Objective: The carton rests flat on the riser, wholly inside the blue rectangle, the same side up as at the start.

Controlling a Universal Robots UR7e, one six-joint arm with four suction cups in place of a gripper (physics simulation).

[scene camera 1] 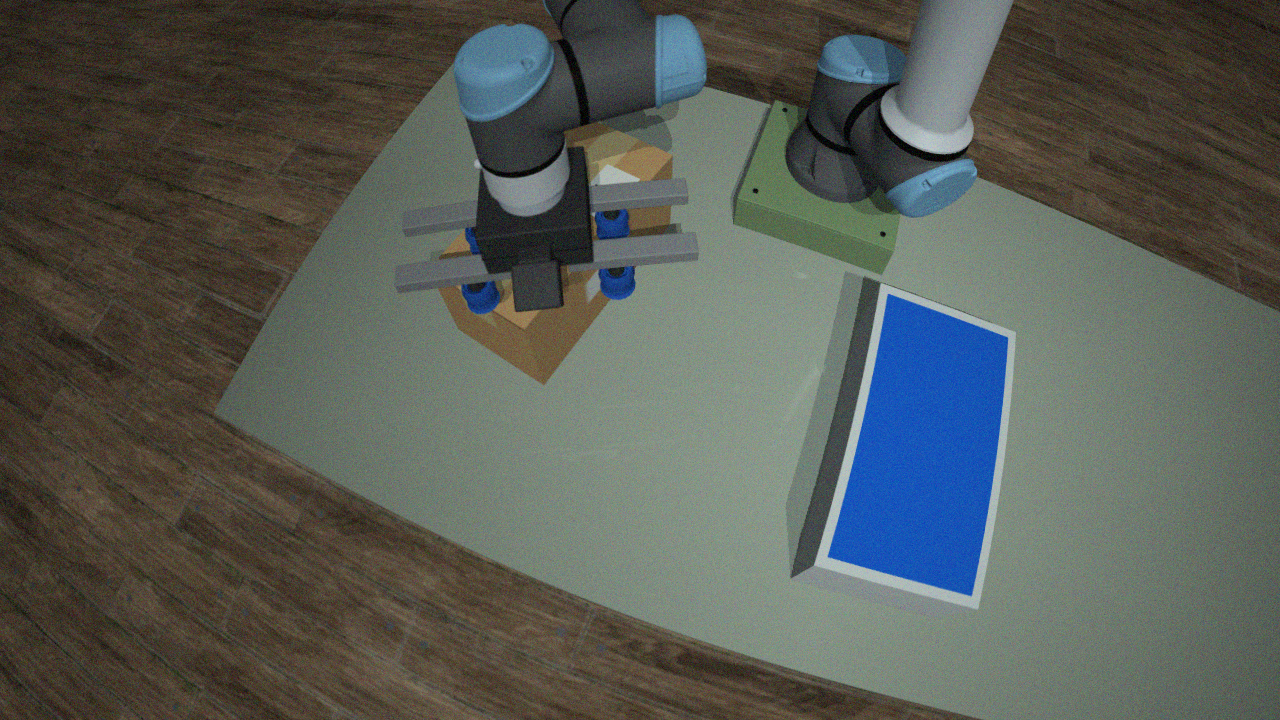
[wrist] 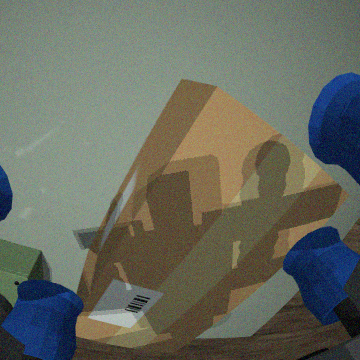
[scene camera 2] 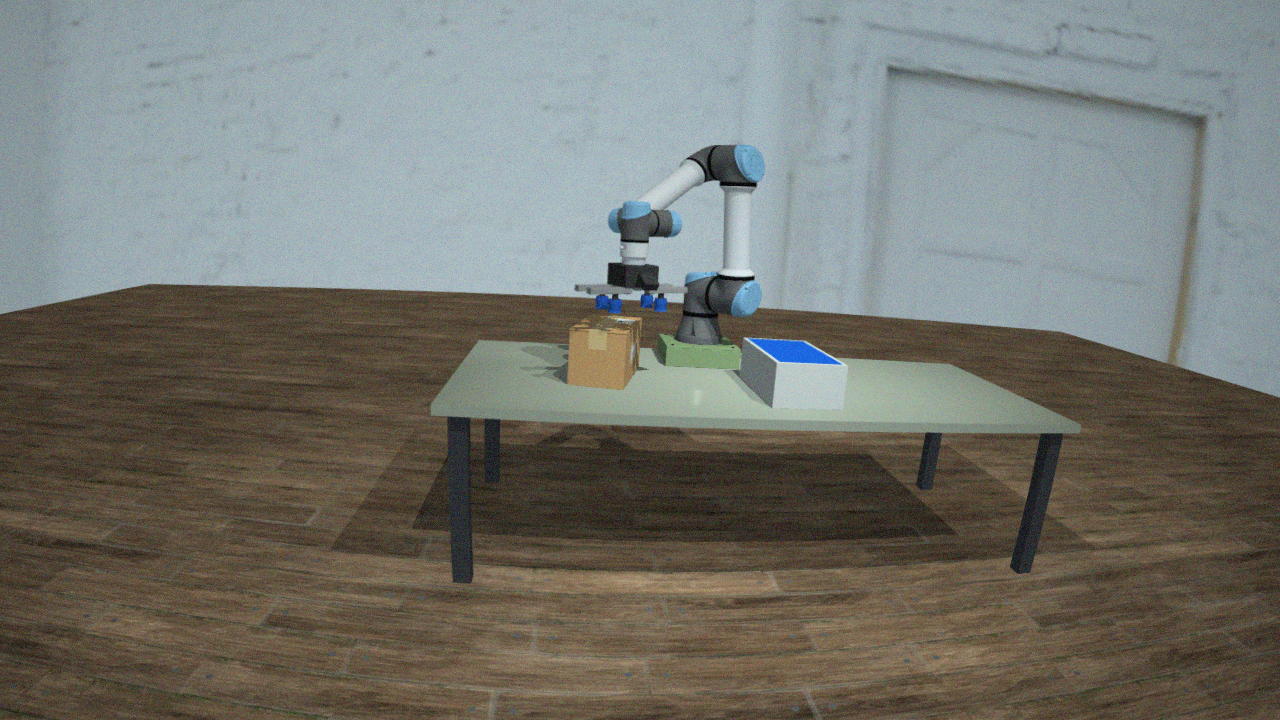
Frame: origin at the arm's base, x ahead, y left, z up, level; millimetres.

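Seen in the pictures: hand, its tool point: (wrist: 172,233) (scene camera 2: 631,309); arm's base, origin of its link: (scene camera 1: 833,165) (scene camera 2: 698,340).
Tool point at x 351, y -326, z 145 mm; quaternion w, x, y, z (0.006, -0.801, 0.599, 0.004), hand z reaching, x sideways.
Pixels of each thing's top centre, then the offset from my tool point to it. Level surfaces: height alone.
- brown carton, centre of its top: (wrist: 184,288) (scene camera 1: 553,206) (scene camera 2: 608,322) 34 mm right, 117 mm back, 56 mm down
- barcode label, centre of its top: (wrist: 122,307) (scene camera 1: 605,191) 23 mm left, 152 mm back, 56 mm down
- white riser, centre of its top: (scene camera 1: 932,436) (scene camera 2: 792,350) 452 mm left, 83 mm ahead, 89 mm down
- blue rectangle, centre of its top: (scene camera 1: 932,436) (scene camera 2: 792,350) 452 mm left, 83 mm ahead, 89 mm down
- table, height of its surface: 209 mm down
The brown carton (scene camera 1: 568,333) (scene camera 2: 597,360) (wrist: 215,130) rests flat on the table's left part, turned at an angle to the gripper. A barcode label (wrist: 122,300) shows on its top in the wrist view. My gripper (scene camera 1: 546,259) (scene camera 2: 631,304) is open, with its four blue cups above the carton and a gap below them in scene camera 2. The cups are set somewhat to the right of the carton there. The gripper hides part of the carton's top in scene camera 1. The white riser (scene camera 1: 833,447) (scene camera 2: 808,386) stands to the right, with the blue rectangle (scene camera 1: 921,438) (scene camera 2: 792,351) on top.
The arm's green base block (scene camera 1: 776,201) (scene camera 2: 698,353) (wrist: 20,262) stands behind and between carton and riser. The arm reaches left from it over the table (scene camera 1: 626,510) (scene camera 2: 528,407). The carton is near the table's left end.
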